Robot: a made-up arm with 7 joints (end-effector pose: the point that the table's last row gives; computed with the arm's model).
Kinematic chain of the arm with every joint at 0, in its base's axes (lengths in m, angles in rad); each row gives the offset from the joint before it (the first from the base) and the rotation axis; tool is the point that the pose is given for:
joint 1: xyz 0 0 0.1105 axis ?
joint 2: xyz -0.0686 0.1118 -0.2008 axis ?
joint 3: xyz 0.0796 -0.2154 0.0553 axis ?
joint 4: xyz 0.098 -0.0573 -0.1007 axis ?
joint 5: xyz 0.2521 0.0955 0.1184 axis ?
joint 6: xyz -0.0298 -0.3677 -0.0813 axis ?
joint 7: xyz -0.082 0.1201 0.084 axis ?
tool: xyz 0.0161 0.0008 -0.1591
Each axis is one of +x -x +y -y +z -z.
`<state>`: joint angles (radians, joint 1 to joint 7).
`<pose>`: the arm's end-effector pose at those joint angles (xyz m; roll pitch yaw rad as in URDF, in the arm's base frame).
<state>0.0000 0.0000 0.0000 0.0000 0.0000 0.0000 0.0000</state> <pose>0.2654 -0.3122 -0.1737 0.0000 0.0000 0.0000</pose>
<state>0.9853 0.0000 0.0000 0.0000 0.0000 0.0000 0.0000</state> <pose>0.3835 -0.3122 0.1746 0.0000 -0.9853 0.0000</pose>
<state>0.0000 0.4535 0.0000 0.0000 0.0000 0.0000 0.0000</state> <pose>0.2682 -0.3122 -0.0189 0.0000 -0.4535 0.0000</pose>
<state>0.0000 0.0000 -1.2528 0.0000 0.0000 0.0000 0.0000</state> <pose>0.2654 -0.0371 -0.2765 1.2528 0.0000 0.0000</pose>
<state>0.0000 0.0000 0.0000 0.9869 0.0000 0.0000 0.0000</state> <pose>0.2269 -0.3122 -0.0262 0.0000 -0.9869 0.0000</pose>
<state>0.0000 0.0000 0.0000 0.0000 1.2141 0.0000 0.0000</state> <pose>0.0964 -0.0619 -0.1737 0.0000 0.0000 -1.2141</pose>
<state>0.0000 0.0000 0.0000 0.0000 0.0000 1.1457 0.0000</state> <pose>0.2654 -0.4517 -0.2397 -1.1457 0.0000 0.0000</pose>
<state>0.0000 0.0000 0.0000 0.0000 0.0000 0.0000 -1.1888</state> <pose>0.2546 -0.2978 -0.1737 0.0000 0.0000 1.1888</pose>
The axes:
joint 1: -y
joint 2: -y
joint 3: -x
joint 4: -y
joint 5: -z
joint 6: -x
joint 7: -z

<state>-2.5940 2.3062 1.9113 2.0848 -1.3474 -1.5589 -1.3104</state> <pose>-0.2343 0.1859 0.4701 1.5007 -0.1560 -2.6169</pose>
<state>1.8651 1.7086 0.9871 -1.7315 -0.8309 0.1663 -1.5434</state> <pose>0.1502 -0.5905 0.0902 -1.8941 -0.1769 1.5976</pose>
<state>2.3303 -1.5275 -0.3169 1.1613 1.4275 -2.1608 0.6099</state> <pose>0.2147 0.0211 0.1366 -2.2017 -0.4213 -1.0514</pose>
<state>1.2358 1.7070 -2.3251 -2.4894 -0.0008 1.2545 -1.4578</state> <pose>0.2000 0.2110 0.1171 2.5180 -0.1065 -0.7936</pose>
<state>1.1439 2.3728 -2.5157 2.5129 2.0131 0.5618 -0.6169</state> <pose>0.0334 -0.3056 -0.3100 1.3620 -0.7848 2.1578</pose>
